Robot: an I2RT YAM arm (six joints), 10 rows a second.
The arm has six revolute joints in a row. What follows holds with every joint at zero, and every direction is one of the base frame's. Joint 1 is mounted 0.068 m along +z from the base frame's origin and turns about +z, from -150 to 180 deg. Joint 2 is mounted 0.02 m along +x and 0.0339 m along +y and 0.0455 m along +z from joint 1 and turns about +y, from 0 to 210 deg. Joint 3 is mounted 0.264 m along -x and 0.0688 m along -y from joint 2 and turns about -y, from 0 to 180 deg. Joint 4 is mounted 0.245 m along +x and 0.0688 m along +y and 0.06 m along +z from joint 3 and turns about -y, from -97 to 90 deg. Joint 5 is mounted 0.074 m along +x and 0.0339 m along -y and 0.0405 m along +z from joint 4 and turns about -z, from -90 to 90 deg. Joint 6 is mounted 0.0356 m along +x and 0.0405 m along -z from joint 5 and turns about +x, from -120 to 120 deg. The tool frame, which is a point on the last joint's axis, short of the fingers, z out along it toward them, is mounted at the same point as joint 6; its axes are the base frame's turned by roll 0, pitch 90 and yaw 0 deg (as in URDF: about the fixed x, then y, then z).
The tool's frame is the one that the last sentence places.
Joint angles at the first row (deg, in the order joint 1, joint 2, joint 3, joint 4, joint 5, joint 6):
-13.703 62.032 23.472 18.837 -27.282 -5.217
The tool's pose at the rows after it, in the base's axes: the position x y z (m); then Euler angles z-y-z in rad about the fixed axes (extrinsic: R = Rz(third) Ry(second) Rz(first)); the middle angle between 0 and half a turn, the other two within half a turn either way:
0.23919, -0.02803, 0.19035, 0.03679, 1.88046, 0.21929
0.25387, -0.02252, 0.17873, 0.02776, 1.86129, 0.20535
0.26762, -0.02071, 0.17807, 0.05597, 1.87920, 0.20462
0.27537, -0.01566, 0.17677, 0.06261, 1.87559, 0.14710
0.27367, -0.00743, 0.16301, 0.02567, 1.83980, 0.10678
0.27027, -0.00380, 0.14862, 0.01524, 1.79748, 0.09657
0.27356, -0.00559, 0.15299, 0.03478, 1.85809, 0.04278
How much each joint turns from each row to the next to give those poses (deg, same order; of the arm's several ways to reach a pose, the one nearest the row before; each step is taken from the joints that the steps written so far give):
3.955 7.106 -0.401 8.151 6.084 0.197
2.133 6.706 0.169 8.032 2.660 0.857
0.899 3.530 2.845 -0.294 0.997 1.591
1.837 2.113 0.974 1.787 4.858 2.099
2.229 3.307 -2.886 8.522 4.233 -0.404
0.914 4.236 -2.910 9.642 1.368 0.108
0.050 -2.016 2.055 -7.482 3.114 1.587

